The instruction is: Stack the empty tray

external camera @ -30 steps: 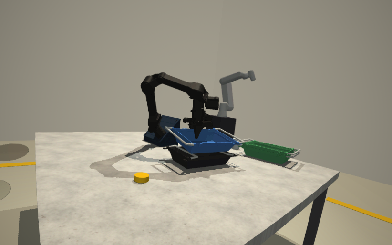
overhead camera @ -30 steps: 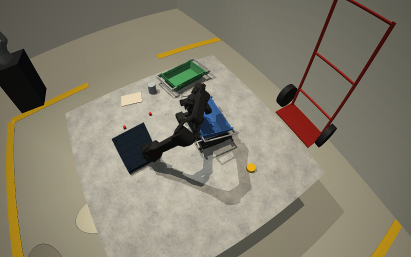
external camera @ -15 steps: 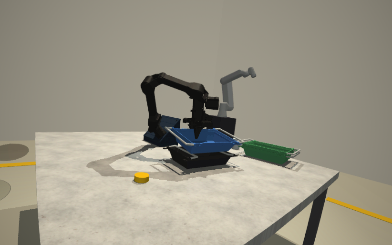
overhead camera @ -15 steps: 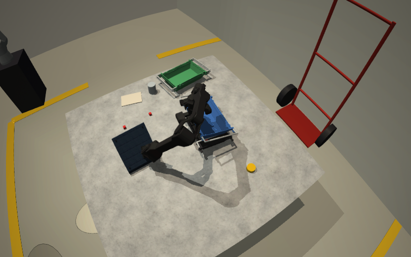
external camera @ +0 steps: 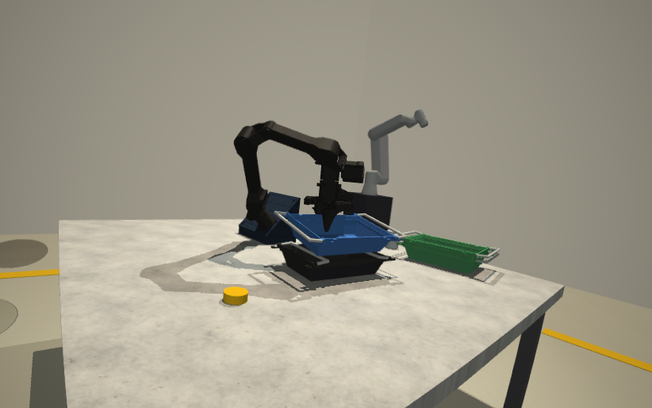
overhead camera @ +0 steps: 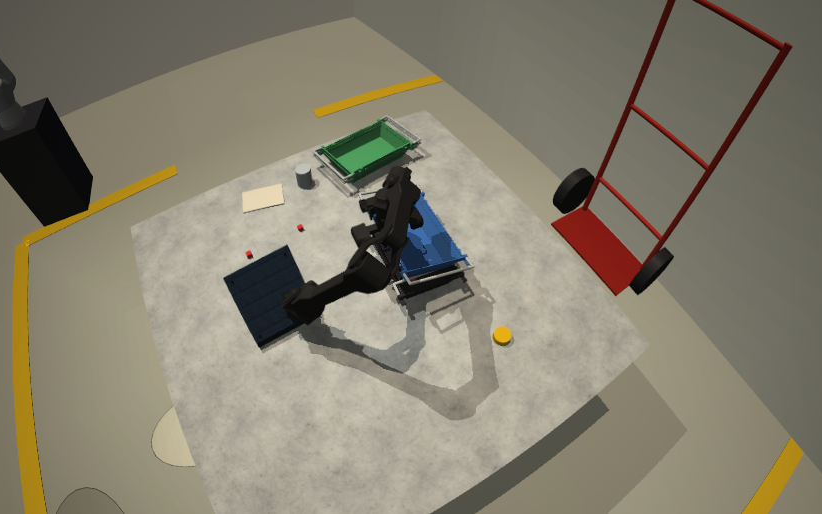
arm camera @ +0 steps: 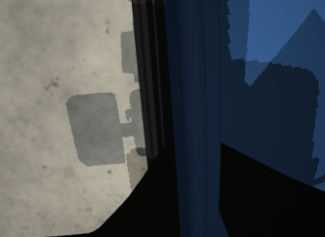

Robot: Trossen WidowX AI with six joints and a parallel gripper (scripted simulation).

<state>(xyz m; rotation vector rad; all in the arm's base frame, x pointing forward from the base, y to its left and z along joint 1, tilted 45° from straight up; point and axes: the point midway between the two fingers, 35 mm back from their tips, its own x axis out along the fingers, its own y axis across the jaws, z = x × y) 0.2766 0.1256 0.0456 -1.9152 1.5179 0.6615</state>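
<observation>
The blue tray is 80 mm ahead of my gripper tip and 20 mm above it. Round my gripper tip: beige card (300 mm behind, 430 mm to the left, 100 mm below); then grey cylinder (130 mm behind, 440 mm to the left, 70 mm below); then yellow disc (200 mm ahead, 340 mm to the right, 90 mm below).
</observation>
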